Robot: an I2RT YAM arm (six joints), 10 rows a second.
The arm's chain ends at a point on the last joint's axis. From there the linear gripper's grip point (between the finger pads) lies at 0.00 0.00 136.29 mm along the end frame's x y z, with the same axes.
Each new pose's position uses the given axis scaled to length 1; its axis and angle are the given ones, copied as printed.
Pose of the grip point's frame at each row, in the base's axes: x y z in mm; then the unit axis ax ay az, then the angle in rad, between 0 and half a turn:
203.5 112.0 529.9 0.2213 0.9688 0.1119 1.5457
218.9 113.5 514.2 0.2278 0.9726 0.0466 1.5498
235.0 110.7 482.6 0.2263 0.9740 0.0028 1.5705
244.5 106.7 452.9 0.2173 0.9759 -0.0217 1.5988
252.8 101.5 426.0 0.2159 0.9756 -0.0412 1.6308
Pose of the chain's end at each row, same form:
68.2 127.7 524.8 0.2213 0.9688 0.1119 1.5457
85.0 138.5 511.0 0.2278 0.9726 0.0466 1.5498
102.2 141.2 482.6 0.2263 0.9740 0.0028 1.5705
112.2 139.3 456.7 0.2173 0.9759 -0.0217 1.5988
121.4 136.7 433.9 0.2159 0.9756 -0.0412 1.6308

